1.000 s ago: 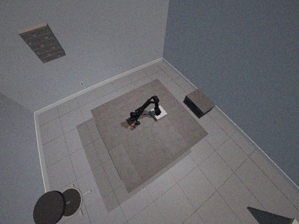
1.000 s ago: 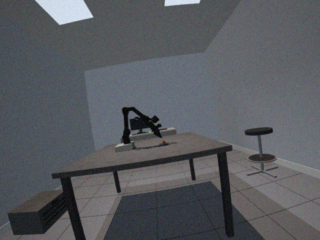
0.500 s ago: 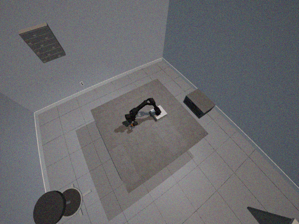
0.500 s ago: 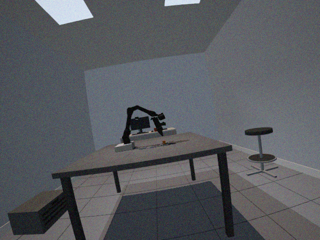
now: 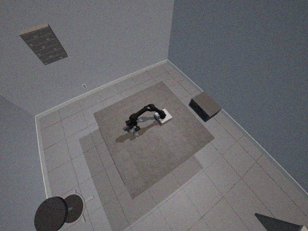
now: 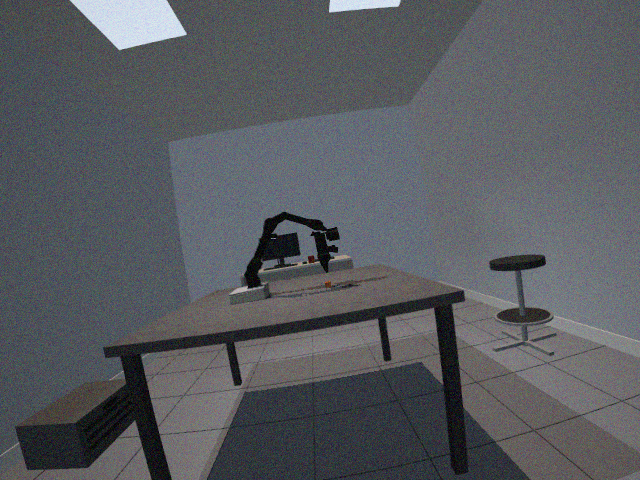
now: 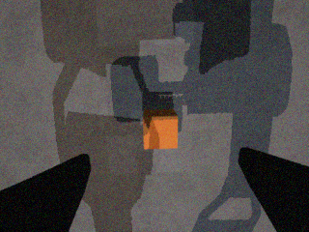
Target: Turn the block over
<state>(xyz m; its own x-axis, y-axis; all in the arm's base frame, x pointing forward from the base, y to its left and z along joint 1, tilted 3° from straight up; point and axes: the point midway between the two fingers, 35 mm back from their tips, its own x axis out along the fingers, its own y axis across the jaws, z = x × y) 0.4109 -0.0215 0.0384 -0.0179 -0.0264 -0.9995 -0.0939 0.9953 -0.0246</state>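
The orange block is 10 mm behind my gripper tip and 70 mm below it.
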